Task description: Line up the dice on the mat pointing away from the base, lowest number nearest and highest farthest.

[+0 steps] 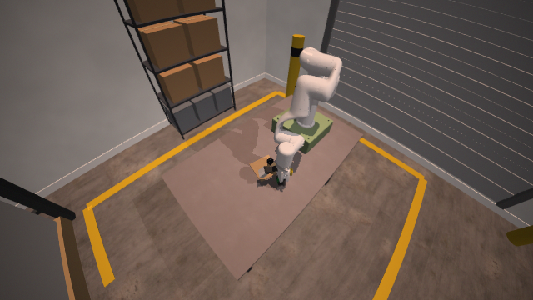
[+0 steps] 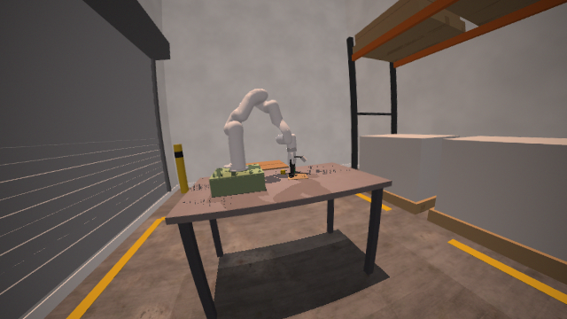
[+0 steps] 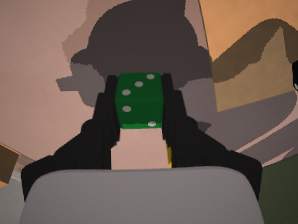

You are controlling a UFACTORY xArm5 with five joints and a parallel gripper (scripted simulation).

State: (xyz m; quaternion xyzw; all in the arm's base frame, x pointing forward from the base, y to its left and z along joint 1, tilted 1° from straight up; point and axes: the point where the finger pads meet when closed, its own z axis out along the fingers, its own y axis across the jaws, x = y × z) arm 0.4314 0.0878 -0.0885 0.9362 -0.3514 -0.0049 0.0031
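Right now the orange mat is 3 cm behind my hand, 12 cm to the right of it and 2 cm below it. Also, from my hand: green die (1 cm below); black die (7 cm behind, 12 cm to the right); yellow die (8 cm behind, 1 cm to the left, 1 cm below).
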